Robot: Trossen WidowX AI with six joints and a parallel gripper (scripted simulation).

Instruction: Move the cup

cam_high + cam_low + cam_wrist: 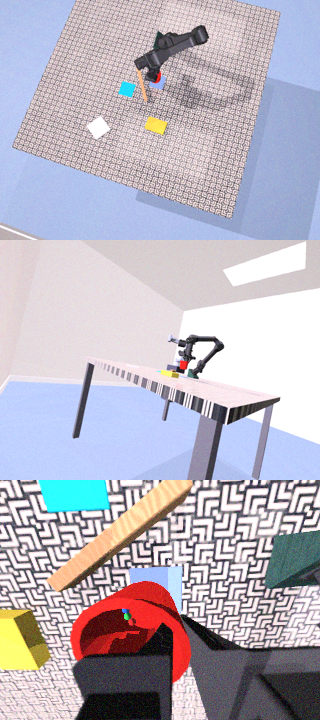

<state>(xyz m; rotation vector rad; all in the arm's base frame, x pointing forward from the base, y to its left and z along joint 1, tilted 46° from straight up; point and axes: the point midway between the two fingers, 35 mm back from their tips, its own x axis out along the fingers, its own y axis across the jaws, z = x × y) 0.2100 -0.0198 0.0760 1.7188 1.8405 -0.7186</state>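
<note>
My gripper tip is 12 cm short of the cyan pad, 15 cm to the left of it and 11 cm above it. From my gripper tip the other things lie so: pale blue pad (2 cm ahead, 1 cm to the left, 11 cm below); thin wooden bar (7 cm ahead, 7 cm to the right, 9 cm below); red cup (3 cm ahead).
</note>
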